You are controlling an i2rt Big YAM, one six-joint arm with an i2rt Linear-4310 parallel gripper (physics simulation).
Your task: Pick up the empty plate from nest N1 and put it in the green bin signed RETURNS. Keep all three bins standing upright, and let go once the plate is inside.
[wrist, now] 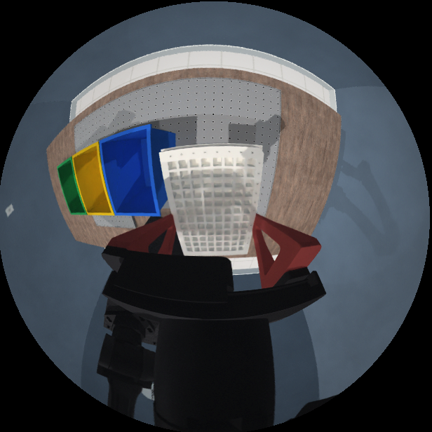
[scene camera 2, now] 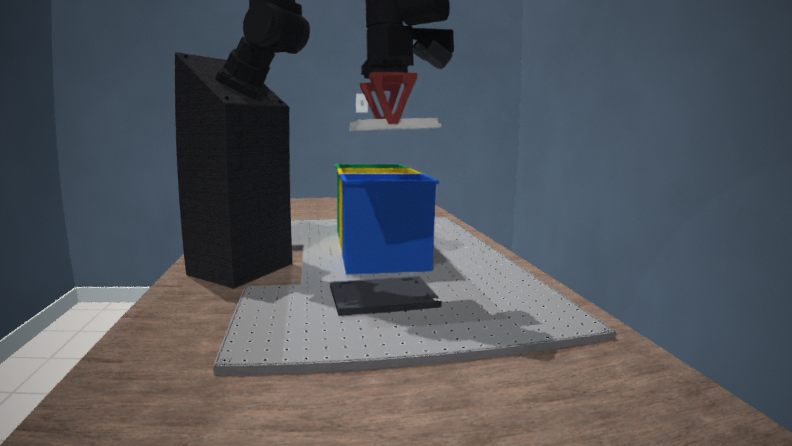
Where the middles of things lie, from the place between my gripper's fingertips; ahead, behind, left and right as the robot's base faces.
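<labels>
There is the dark nest (scene camera 2: 392,294), which I find 27 cm below my hand, 1 cm to the right of it and 1 cm behind it. The yellow bin (wrist: 87,165) is 8 cm ahead of my hand, 29 cm to the left of it and 19 cm below it; going by their middles, it is the farthest from my hand of the things named here. I see the blue bin (scene camera 2: 387,219) as well, 16 cm to the left of my hand, 6 cm ahead of it and 19 cm below it. And the white plate (scene camera 2: 404,123) is 1 cm ahead of my hand, which makes it, going by their middles, the nearest to my hand of the things named here.
</labels>
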